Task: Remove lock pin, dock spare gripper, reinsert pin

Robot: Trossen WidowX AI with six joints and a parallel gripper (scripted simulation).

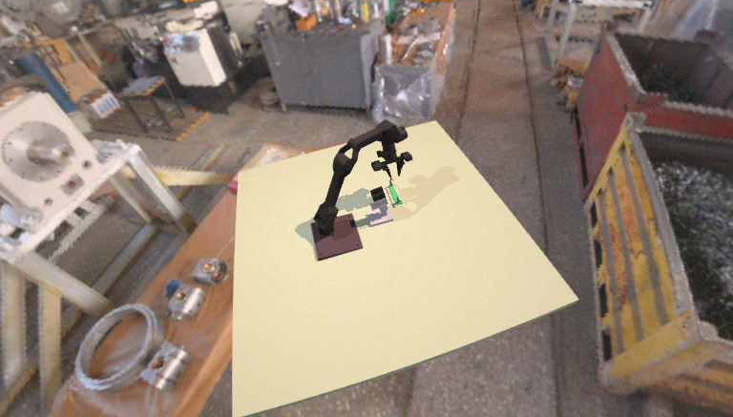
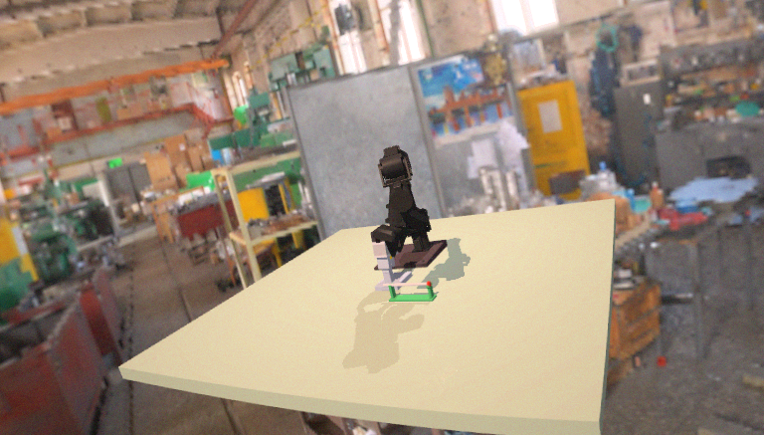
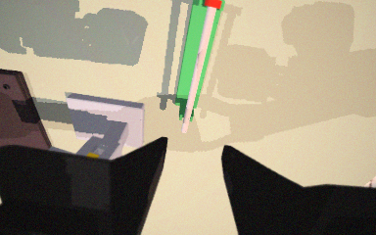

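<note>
Right now my gripper tip is 11 cm above the green cradle and 2 cm to the right of it. Round my gripper tip: spare gripper (10 cm to the right, 10 cm behind, 1 cm below); mount (11 cm behind, 10 cm to the right, 9 cm below).
</note>
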